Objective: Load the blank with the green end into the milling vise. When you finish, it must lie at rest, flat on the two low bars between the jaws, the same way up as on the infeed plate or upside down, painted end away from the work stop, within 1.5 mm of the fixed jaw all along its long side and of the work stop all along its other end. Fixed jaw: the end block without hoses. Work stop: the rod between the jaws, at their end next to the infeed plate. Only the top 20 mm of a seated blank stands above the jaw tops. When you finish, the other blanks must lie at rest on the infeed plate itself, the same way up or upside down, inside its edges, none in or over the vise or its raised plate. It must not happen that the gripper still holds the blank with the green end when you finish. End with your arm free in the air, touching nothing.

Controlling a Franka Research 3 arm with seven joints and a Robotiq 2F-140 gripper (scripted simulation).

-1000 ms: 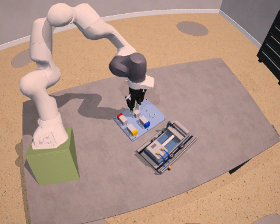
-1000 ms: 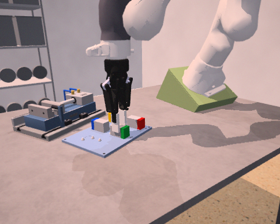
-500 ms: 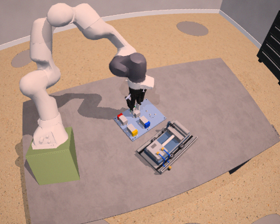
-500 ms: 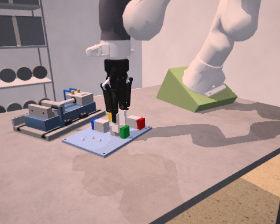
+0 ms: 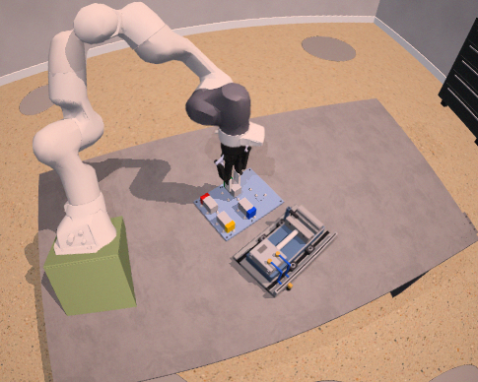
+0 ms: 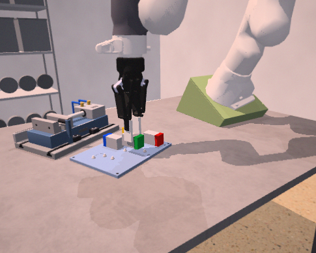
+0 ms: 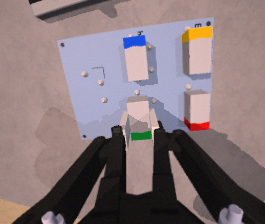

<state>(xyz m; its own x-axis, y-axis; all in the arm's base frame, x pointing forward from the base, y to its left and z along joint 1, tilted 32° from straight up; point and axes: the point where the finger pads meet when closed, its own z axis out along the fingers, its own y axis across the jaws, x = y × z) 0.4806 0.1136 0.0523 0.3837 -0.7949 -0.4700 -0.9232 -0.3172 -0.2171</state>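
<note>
Right now the light blue infeed plate is 8 cm below my hand, 4 cm to the right of it and 2 cm ahead of it. The rest, counted from my hand: red-ended blank (9 cm behind, 6 cm below, 3 cm to the right); then blue-ended blank (8 cm to the right, 6 cm below, 3 cm ahead); then green-ended blank (4 cm below).
</note>
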